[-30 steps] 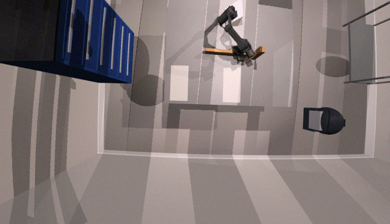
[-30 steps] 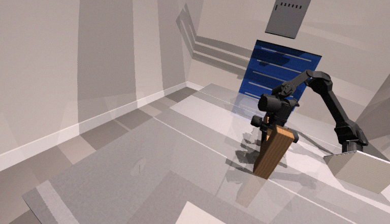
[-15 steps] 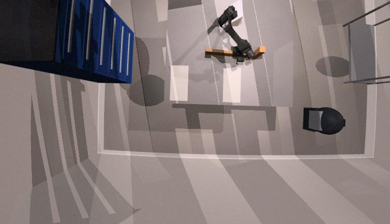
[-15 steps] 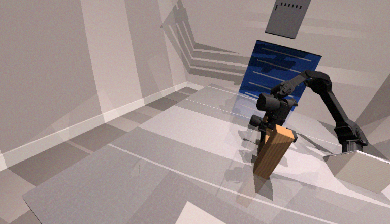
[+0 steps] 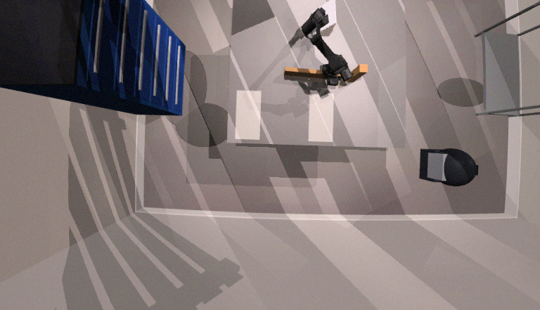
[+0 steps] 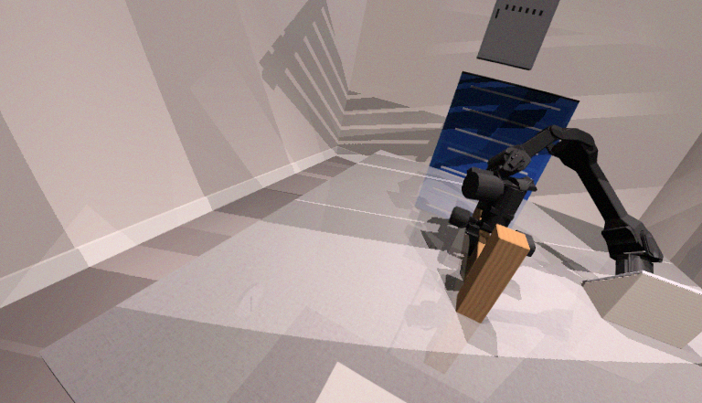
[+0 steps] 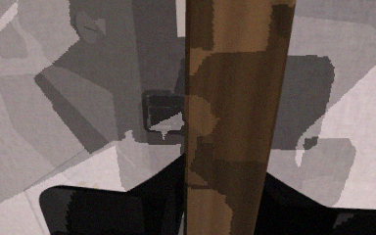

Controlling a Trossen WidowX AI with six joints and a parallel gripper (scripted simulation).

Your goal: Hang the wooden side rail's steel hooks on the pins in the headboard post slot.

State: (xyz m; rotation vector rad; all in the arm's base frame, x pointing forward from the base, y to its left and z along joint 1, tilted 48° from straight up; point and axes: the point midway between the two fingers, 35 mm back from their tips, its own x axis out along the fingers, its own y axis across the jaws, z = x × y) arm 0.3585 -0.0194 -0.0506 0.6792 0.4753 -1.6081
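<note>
The headboard post is 150 mm to the left of my gripper tip, 60 mm above it and 20 mm ahead of it.
</note>
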